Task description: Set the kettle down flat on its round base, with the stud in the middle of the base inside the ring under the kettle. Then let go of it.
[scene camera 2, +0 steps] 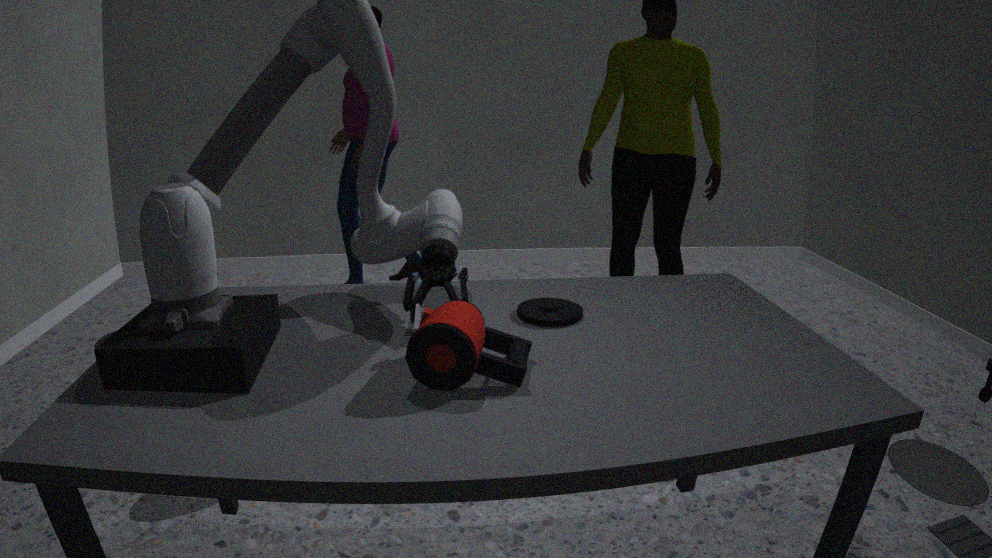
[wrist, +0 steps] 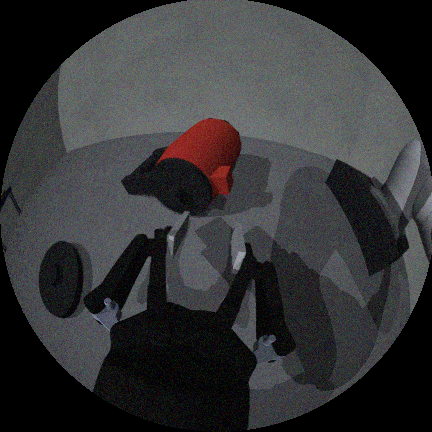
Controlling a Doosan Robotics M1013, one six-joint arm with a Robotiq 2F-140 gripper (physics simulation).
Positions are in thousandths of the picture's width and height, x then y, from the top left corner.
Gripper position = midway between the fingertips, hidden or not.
Observation:
In view: my gripper (scene camera 2: 438, 598) and a round base (scene camera 2: 555, 560).
The round base also shows in the wrist view (wrist: 140, 633). My gripper also shows in the wrist view (wrist: 487, 524).

